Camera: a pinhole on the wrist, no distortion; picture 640 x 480 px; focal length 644.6 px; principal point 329.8 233.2 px. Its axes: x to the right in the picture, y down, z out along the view. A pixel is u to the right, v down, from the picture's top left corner.
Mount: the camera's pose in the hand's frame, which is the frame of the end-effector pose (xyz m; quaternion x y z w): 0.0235 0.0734 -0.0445 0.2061 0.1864 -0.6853 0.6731
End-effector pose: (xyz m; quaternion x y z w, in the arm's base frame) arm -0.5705 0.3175 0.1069 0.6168 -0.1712 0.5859 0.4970
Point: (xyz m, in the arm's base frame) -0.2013 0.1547 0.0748
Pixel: 409.5 229.5
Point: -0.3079 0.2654 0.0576
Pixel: 553.0 217.5
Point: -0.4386 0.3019 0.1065
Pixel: 571.7 268.4
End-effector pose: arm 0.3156 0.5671 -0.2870 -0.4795 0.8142 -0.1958 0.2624
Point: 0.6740 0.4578 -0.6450
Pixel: 146.5 268.9
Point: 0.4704 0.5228 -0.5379
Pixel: 56.5 278.5
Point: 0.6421 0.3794 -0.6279
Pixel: 183.5 362.5
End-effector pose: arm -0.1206 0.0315 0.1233 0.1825 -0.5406 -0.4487 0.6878
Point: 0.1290 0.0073 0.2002
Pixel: behind the camera
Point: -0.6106 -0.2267 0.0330
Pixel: 543.4 395.8
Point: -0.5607 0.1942 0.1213
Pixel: 190.9 44.1
